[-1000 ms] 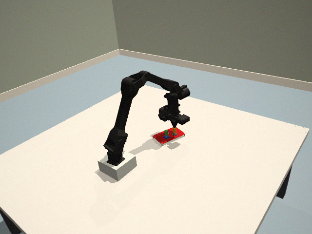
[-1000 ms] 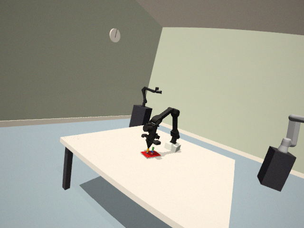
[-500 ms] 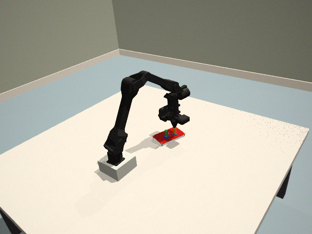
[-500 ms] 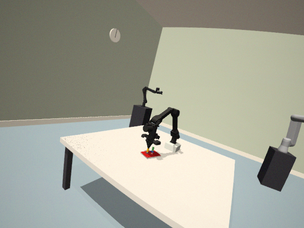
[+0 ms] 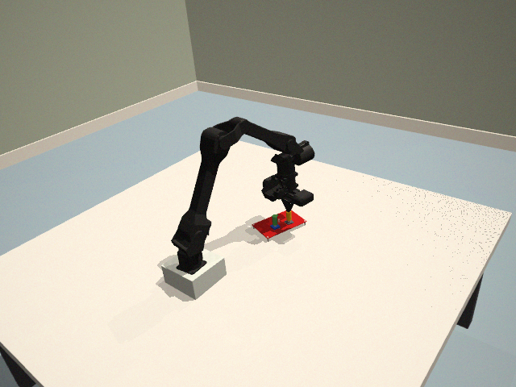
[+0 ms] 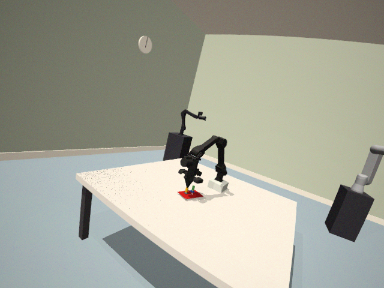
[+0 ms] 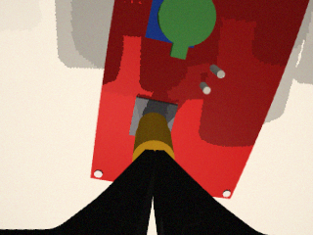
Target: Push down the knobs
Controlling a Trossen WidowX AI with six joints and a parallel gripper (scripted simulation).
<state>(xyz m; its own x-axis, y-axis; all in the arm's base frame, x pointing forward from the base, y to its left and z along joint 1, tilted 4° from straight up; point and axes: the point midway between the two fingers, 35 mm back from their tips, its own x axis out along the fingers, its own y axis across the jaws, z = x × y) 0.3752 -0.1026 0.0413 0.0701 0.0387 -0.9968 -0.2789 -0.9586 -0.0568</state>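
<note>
Now: gripper tip 2 cm above the orange knob. Round my gripper tip: green knob: 5 cm behind, 2 cm to the left, 1 cm below.
</note>
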